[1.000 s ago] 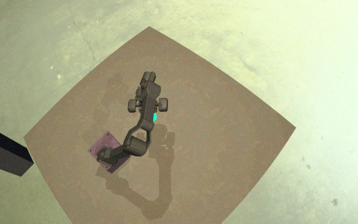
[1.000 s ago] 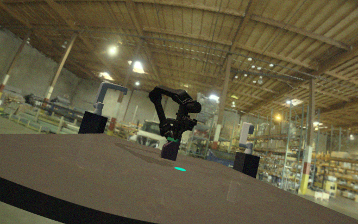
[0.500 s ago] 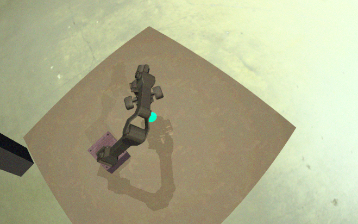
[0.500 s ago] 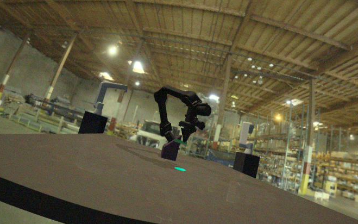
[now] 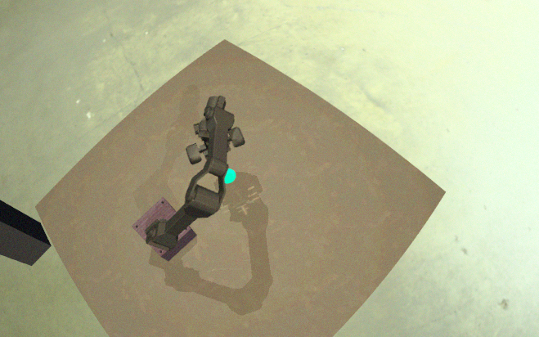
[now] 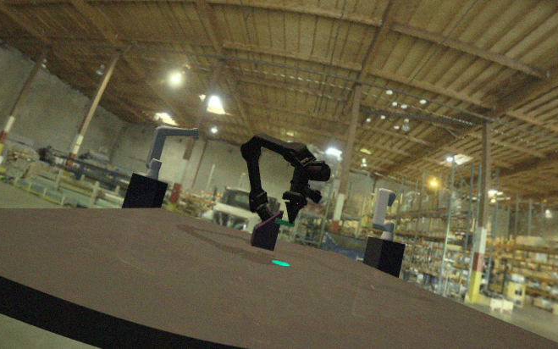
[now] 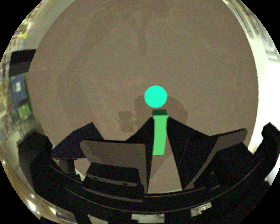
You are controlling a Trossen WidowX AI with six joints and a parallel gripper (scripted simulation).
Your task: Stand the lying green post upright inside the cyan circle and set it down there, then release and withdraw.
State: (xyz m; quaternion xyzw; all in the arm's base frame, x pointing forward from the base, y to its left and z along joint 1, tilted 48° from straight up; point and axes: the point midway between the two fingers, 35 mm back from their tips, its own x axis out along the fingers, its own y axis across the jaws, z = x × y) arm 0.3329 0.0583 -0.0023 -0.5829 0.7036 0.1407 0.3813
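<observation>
Now: the cyan circle 140 mm below my gripper tip. The rest, counted from my gripper tip: green post: 20 mm to the right, 10 mm behind.
</observation>
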